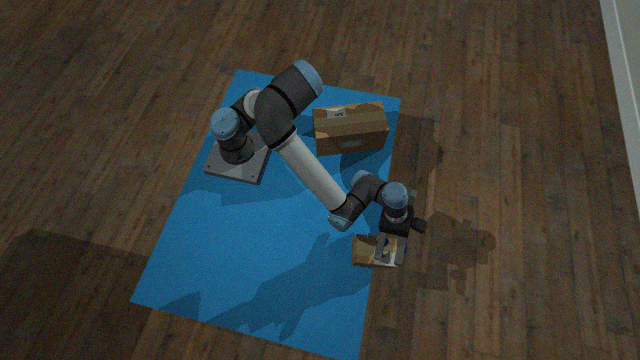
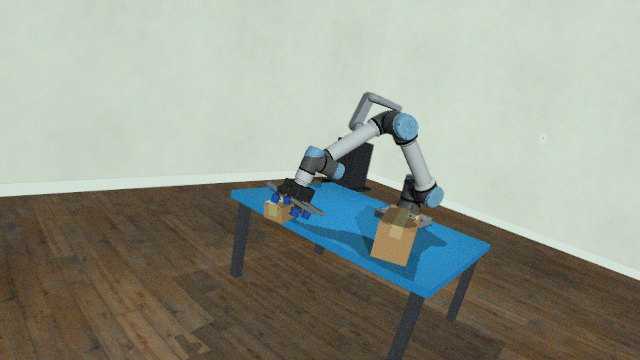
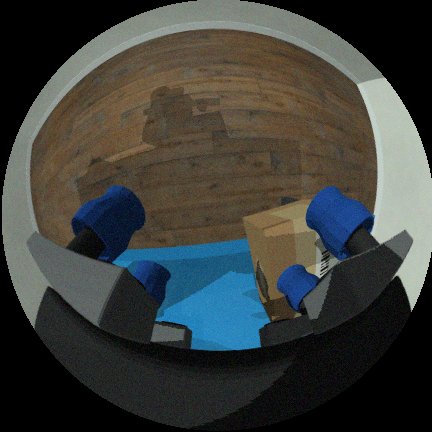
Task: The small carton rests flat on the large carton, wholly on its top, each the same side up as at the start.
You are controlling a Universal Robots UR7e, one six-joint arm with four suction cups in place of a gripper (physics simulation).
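Frame: origin at the arm's base, x ahead, y left, z up, level; millimetres.
Seen in the pictures: end effector, tool point: (image 2: 289, 209) (image 3: 225, 250); arm's base, origin of the base link: (image 1: 237, 149).
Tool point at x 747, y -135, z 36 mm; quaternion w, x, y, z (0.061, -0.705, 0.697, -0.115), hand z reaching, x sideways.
Pixels of each thing's top centre, then the offset from my tool point to it. Level surfaces: height alone.
- small carton, middle of its top: (image 3: 318, 291) (image 1: 376, 248) (image 2: 285, 197) dx -56, dy -102, dz +19 mm
- blue table, its level: dz -72 mm
- large carton, middle of its top: (image 2: 402, 216) (image 1: 349, 119) dx -306, dy +370, dz +81 mm
The small carton (image 1: 364, 251) (image 2: 276, 211) (image 3: 278, 250) is at the right edge of the blue table (image 1: 246, 251) (image 2: 358, 214) (image 3: 201, 289), a little above it and slightly tilted. My suction gripper (image 1: 388, 251) (image 2: 291, 206) (image 3: 223, 254) sits on the carton's top with the two right cups on it; the two left cups hang free over the table. The carton hangs from these cups. The large carton (image 1: 348, 127) (image 2: 393, 237) stands upright near the table's far right corner, close to the arm's base (image 1: 237, 156), with its top bare.
The small carton hangs right at the table's edge, with wooden floor (image 3: 225, 160) below and beyond. A dark cabinet (image 2: 358, 165) stands behind the table by the wall. The arm's forearm (image 1: 313, 172) stretches between the base and the large carton.
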